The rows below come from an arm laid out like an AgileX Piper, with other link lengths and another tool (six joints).
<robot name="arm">
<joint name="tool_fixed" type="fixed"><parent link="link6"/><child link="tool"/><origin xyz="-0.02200 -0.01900 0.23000" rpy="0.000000 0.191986 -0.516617"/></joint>
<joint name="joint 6" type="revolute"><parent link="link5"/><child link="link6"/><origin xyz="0.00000 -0.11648 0.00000" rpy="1.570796 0.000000 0.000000"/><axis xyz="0 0 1"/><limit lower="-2.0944" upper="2.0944"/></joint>
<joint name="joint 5" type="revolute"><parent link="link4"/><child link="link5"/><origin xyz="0.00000 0.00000 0.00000" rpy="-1.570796 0.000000 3.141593"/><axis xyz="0 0 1"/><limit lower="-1.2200" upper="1.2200"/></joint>
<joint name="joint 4" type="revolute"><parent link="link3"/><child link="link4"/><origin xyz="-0.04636 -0.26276 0.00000" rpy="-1.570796 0.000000 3.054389"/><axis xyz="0 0 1"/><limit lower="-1.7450" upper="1.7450"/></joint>
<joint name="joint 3" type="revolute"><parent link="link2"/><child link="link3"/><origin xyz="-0.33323 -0.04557 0.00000" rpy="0.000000 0.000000 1.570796"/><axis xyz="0 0 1"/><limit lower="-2.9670" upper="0.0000"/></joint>
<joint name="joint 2" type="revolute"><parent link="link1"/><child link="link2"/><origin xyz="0.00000 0.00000 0.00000" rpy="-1.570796 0.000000 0.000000"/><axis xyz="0 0 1"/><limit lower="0.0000" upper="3.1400"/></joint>
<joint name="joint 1" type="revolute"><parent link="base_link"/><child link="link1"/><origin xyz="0.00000 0.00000 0.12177"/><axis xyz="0 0 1"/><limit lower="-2.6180" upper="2.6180"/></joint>
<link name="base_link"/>
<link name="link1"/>
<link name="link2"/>
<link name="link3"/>
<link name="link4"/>
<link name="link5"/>
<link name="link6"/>
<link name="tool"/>
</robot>
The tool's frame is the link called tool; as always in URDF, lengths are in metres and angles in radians.
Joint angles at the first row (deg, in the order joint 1, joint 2, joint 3, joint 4, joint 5, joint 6):
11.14 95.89 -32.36 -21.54 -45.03 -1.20
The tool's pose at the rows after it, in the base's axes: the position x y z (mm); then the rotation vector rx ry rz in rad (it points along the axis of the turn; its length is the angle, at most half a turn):
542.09 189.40 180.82 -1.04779 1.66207 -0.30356
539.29 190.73 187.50 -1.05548 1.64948 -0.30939
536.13 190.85 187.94 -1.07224 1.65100 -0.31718
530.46 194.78 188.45 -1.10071 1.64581 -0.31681
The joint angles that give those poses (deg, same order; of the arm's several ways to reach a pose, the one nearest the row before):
11.14 94.57 -32.35 -22.17 -44.91 -1.20
11.14 93.43 -32.36 -22.86 -44.22 -1.07
11.14 92.40 -32.36 -23.65 -42.67 -0.92
11.14 91.20 -32.36 -25.68 -41.05 0.00

